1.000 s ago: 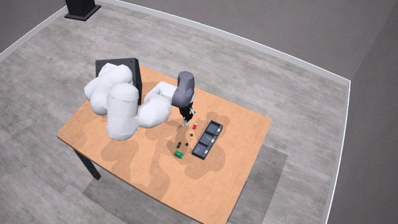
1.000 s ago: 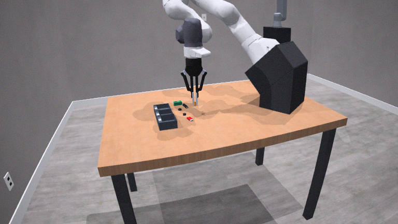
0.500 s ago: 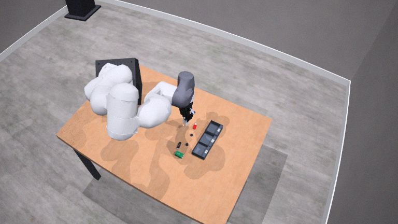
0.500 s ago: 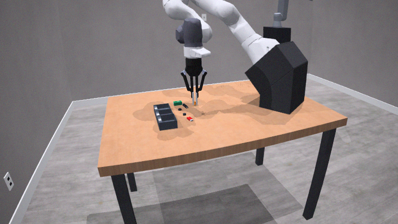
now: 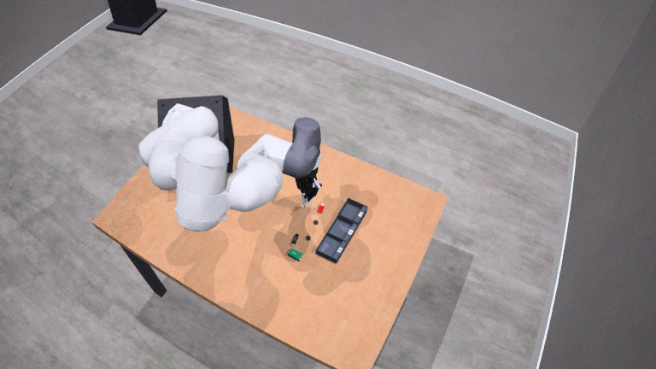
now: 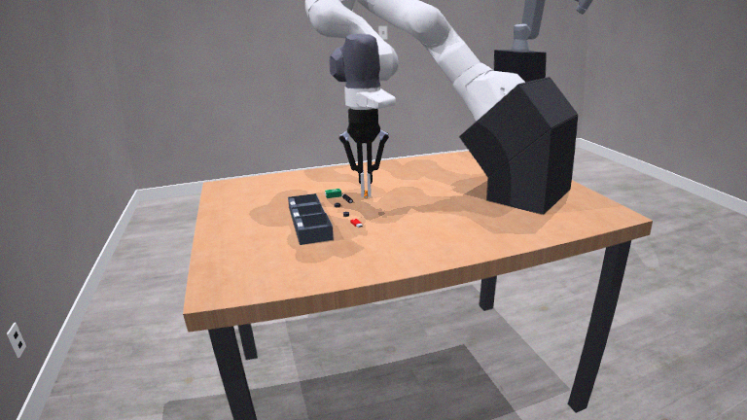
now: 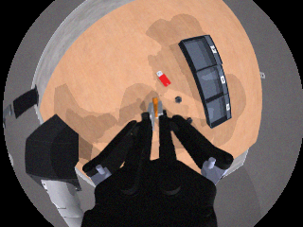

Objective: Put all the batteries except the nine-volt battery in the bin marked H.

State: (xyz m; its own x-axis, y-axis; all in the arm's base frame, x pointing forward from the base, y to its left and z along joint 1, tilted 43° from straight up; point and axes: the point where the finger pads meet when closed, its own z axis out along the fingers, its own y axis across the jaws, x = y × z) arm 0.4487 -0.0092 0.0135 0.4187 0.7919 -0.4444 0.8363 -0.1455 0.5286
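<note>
Now: hand 13 cm to the left of the black cylindrical battery and 9 cm above it. The rest, counted from my hand: orange battery: 3 cm below; green flat board: 19 cm to the right, 9 cm below, 4 cm ahead.
</note>
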